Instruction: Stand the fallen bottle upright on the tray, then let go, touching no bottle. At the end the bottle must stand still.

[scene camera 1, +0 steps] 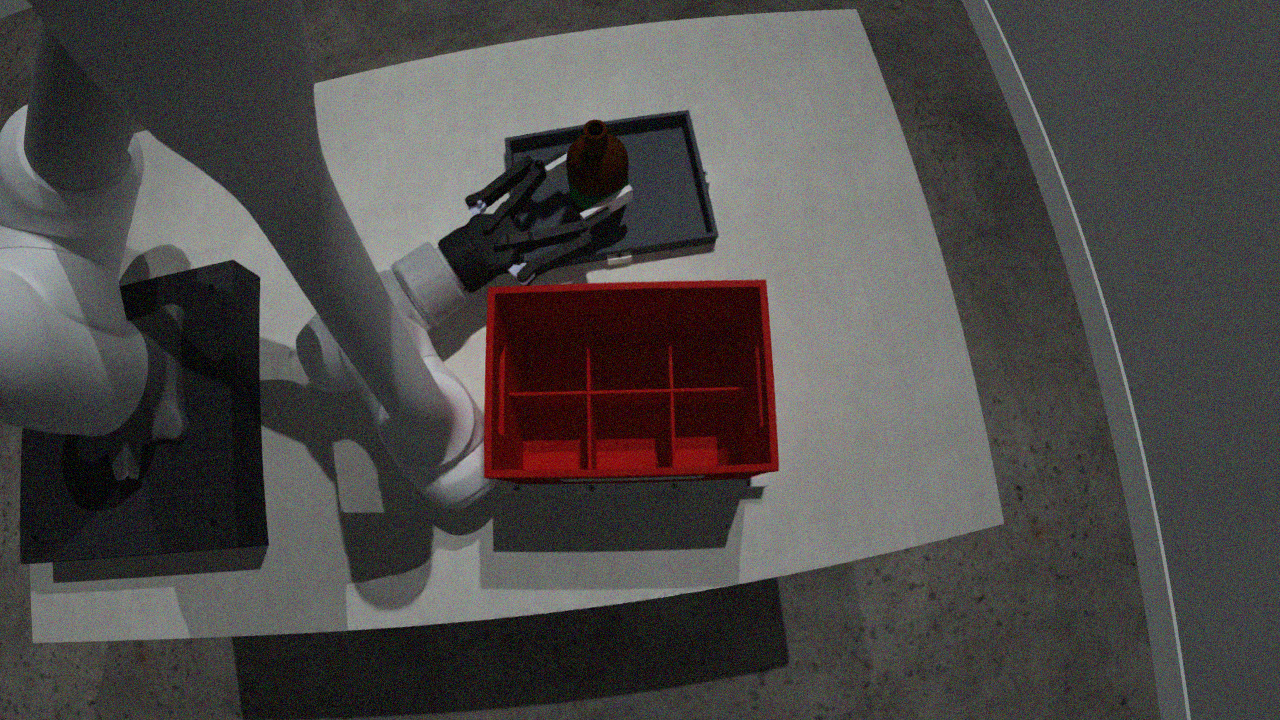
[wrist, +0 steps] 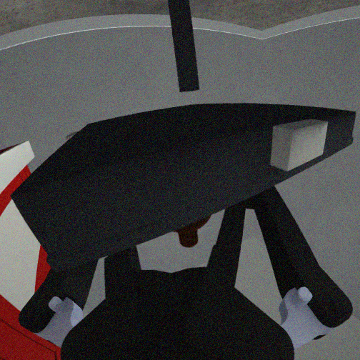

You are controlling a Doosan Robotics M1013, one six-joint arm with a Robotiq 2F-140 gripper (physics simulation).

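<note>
The brown bottle looks roughly upright over the left part of the dark tray, with its neck and open mouth up and a bit of green low on its body. In the wrist view the bottle's neck shows below the edge of a large dark panel, the tray, which hides the rest of the bottle and the fingertips. My gripper reaches in low from the left and is shut on the bottle's lower body, a pale finger pad on either side. Whether the bottle's base touches the tray floor cannot be seen.
A red crate with dividers stands close in front of the tray, near my wrist. A small pale block is on the tray's outer side. The arm's dark base block is at the left.
</note>
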